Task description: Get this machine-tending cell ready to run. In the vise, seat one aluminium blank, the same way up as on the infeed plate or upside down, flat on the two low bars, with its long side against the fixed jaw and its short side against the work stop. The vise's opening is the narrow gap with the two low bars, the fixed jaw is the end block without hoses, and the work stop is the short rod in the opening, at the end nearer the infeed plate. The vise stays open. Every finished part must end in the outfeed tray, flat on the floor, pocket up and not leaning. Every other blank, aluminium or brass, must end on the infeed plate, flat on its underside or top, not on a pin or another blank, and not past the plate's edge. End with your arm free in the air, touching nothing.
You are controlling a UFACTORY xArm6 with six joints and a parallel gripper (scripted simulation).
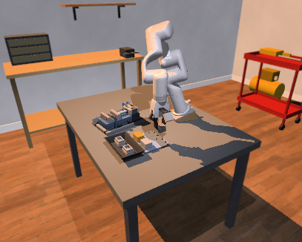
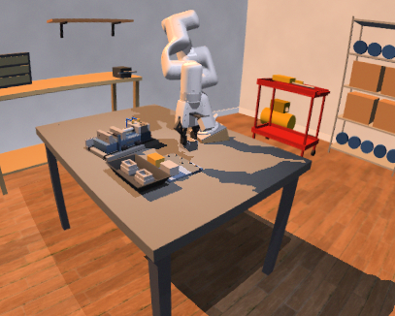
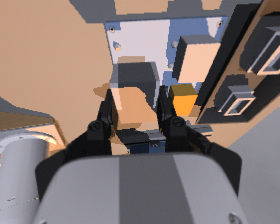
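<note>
Right now my hand is 90 mm short of the work stop rod, 320 mm to the left of it and 40 mm above it. Round my hand: aluminium blank 20 mm below; then brass blank 70 mm ahead, 110 mm to the right, 100 mm below; then infeed plate 30 mm ahead, 50 mm to the right, 120 mm below.
</note>
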